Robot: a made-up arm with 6 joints.
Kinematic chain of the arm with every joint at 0, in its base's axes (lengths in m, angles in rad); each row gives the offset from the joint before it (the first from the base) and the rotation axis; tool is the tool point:
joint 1: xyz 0 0 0.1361 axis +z
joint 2: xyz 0 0.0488 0 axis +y
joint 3: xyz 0 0 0.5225 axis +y
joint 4: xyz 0 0 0.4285 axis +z
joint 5: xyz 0 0 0 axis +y
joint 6: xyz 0 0 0.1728 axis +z
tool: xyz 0 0 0
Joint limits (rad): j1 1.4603..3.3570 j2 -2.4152..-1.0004 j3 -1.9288..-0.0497 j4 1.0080..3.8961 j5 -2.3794..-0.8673 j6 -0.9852..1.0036
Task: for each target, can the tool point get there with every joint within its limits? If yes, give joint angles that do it. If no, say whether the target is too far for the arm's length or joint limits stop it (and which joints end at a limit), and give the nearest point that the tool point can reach.
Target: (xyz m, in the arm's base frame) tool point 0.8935 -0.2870 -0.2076
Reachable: yes | joints 2.7759 -1.8011 -0.5378 2.5070 -1.3635 0.5516
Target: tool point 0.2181 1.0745 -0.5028
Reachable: no: too far | nearest point 0.4060 0.2158 -0.5028 | short by 0.879 m
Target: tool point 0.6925 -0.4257 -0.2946
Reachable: yes | joints 2.7335 -1.8651 -0.8267 3.5553 -1.8324 0.1409
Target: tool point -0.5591 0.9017 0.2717
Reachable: no: joint limits stop it (at a limit: joint 2, joint 3, joint 4) | nearest point -0.0978 0.1577 -0.3729 | short by 1.087 m
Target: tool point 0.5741 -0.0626 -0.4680
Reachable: yes | joints 2.8680 -2.0251 -1.0693 2.0916 -1.8604 -0.4839
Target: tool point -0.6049 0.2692 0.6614
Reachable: no: joint limits stop it (at a limit: joint 1, joint 2, joint 3, joint 4, joint 5) | nearest point -0.2025 -0.6414 0.6446 | short by 0.996 m
